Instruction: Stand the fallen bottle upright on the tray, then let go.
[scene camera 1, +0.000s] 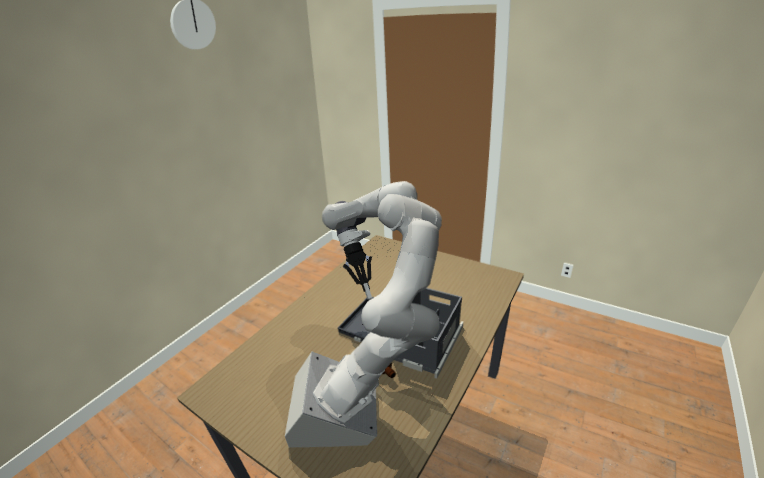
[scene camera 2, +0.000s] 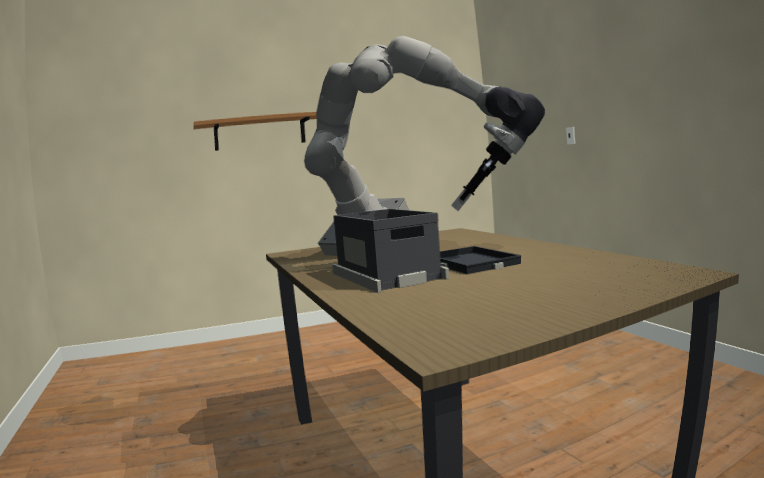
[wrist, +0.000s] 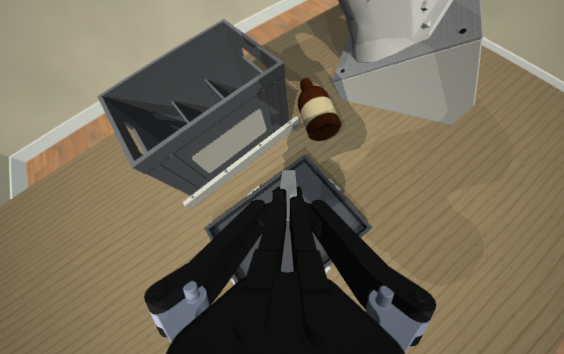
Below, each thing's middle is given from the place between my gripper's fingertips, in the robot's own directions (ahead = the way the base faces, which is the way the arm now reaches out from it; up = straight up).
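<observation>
My gripper is 15 cm above the dark tray (scene camera 2: 468, 260), 4 cm short of it and 2 cm to the right of it. The pale rail (wrist: 244, 161) is 15 cm to the right of my hand and 15 cm below it, and the tall dark crate (scene camera 2: 383, 244) is 25 cm to the right of my hand and 8 cm below it. Then there's the brown bottle (wrist: 319, 116), which is 12 cm to the right of my hand, 19 cm behind it and 13 cm below it.
</observation>
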